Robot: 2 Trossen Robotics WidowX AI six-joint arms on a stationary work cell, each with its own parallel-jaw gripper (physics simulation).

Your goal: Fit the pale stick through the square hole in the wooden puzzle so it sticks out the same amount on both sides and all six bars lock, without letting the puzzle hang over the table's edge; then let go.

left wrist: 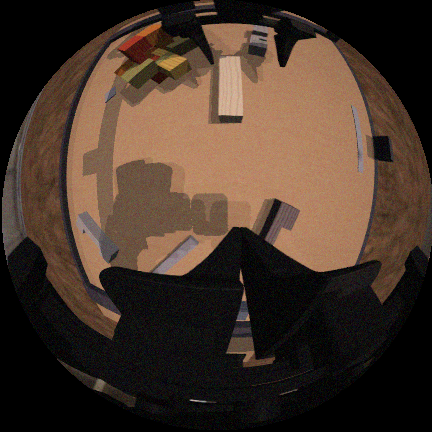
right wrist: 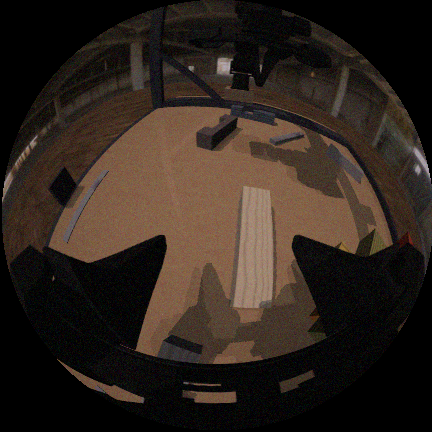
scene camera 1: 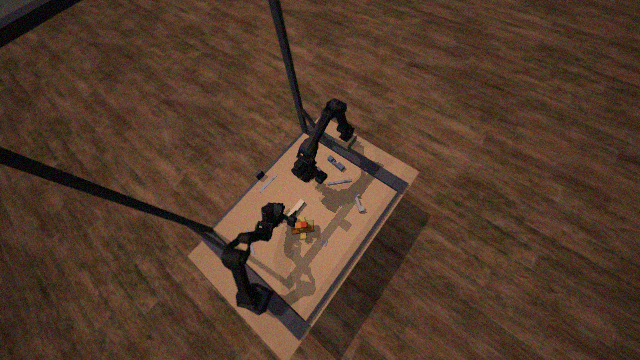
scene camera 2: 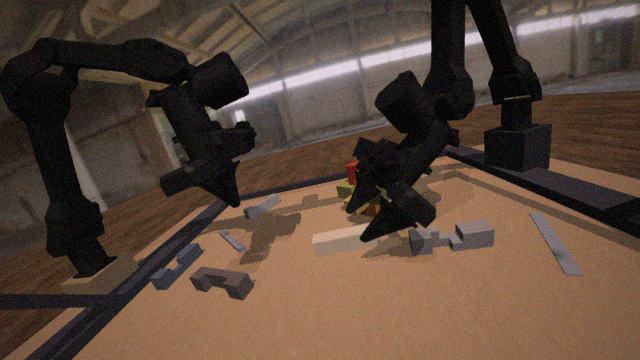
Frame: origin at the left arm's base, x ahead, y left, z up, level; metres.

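Seen in the pictures: left gripper, fingertip midpoint: (left wrist: 238, 233) (right wrist: 258, 86) (scene camera 1: 311, 178) (scene camera 2: 237, 206); right gripper, fingertip midpoint: (left wrist: 248, 62) (right wrist: 231, 242) (scene camera 1: 289, 207) (scene camera 2: 353, 225); left arm's base at its link origin: (left wrist: 231, 357) (right wrist: 239, 88) (scene camera 1: 345, 136) (scene camera 2: 96, 267); right arm's base at its link origin: (scene camera 1: 254, 299) (scene camera 2: 516, 127).
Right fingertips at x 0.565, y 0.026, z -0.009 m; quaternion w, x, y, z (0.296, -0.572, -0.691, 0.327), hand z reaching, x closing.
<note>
Pixels of each thing's middle, then the offset from my right fingertips to it. "spot": a spot on its surface instead.
- pale stick at the middle of its body: (right wrist: 252, 244) (left wrist: 229, 85) (scene camera 2: 346, 239) (scene camera 1: 296, 208) dx -0.020, dy +0.023, dz -0.041 m
- multicoloured wooden puzzle at a spot on its surface: (right wrist: 371, 244) (left wrist: 143, 67) (scene camera 2: 344, 187) spot: dx -0.004, dy +0.134, dz +0.018 m
- grey notched bar at the middle of its body: (right wrist: 166, 384) (scene camera 2: 449, 237) (left wrist: 258, 37) dx +0.144, dy -0.029, dz -0.041 m
- dark brown notched bar at the middle of its body: (left wrist: 269, 241) (scene camera 2: 220, 282) (right wrist: 218, 128) dx -0.246, dy -0.046, dz -0.041 m
The pale stick (scene camera 1: 297, 207) (scene camera 2: 337, 240) (left wrist: 230, 87) (right wrist: 255, 245) lies flat on the table, outside the puzzle. The multicoloured wooden puzzle (scene camera 1: 303, 226) (scene camera 2: 345, 190) (left wrist: 140, 74) (right wrist: 371, 244) rests beside one end of the stick, away from the table's edges; its square hole cannot be made out. My right gripper (scene camera 2: 357, 224) (left wrist: 248, 62) (right wrist: 231, 242) is open and empty, low over the stick's puzzle-side end, and partly hides the puzzle. My left gripper (scene camera 2: 235, 204) (left wrist: 238, 233) is shut and empty, above the table and apart from both.
A grey notched bar (scene camera 2: 474, 235) (left wrist: 258, 40) (right wrist: 181, 349) lies near my right gripper. A dark brown notched bar (scene camera 2: 222, 281) (left wrist: 285, 217) (right wrist: 215, 135), a blue-grey one (scene camera 1: 336, 163) (scene camera 2: 177, 265) and a thin grey strip (scene camera 1: 268, 183) (scene camera 2: 557, 245) lie farther off.
</note>
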